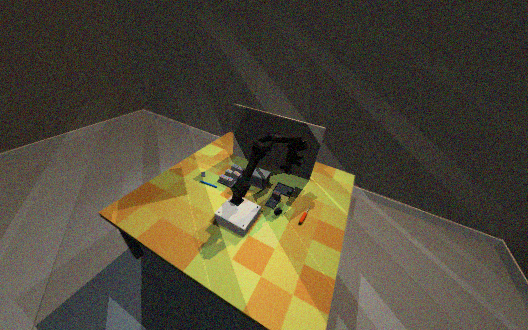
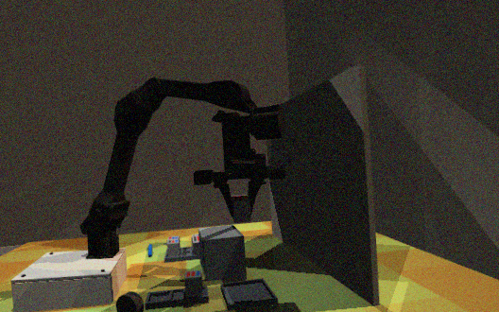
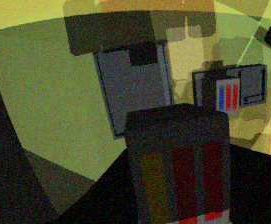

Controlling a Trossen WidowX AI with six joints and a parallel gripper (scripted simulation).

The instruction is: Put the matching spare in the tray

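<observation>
The dark flat tray is 16 cm below my gripper tip. The rest, counted from my gripper tip: dark rack 14 cm behind, 1 cm to the left, 16 cm below; grey spare 3 cm above; grey mounted unit 5 cm behind, 21 cm to the left, 12 cm below.
</observation>
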